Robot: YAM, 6 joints.
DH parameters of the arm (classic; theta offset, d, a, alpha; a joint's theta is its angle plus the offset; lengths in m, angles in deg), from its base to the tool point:
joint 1: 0 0.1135 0.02 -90
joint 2: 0 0 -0.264 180
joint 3: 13.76 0 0.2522 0
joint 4: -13.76 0 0.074 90
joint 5: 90 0 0 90
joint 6: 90 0.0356 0 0
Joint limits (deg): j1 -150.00..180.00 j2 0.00..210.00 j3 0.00..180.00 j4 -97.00..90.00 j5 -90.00..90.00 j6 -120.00..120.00
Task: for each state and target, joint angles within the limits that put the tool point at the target. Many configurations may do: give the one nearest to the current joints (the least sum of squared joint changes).
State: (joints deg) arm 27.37 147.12 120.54 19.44 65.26 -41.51
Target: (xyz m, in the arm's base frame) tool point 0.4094 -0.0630 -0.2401
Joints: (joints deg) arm -4.34 188.25 106.66 15.59 63.45 -41.51
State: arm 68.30 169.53 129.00 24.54 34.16 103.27
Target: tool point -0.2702 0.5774 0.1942
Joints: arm 116.01 168.54 157.35 20.22 16.89 103.27
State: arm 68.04 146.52 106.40 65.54 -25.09 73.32
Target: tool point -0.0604 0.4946 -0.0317
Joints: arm 95.04 159.80 86.11 63.77 -28.08 73.32
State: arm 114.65 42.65 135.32 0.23 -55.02 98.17
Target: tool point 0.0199 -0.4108 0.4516
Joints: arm 97.19 10.35 123.10 -9.73 -62.84 98.17
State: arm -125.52 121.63 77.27 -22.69 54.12 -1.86
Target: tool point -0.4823 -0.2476 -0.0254
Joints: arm -150.00 162.60 114.67 -3.42 48.64 -1.86
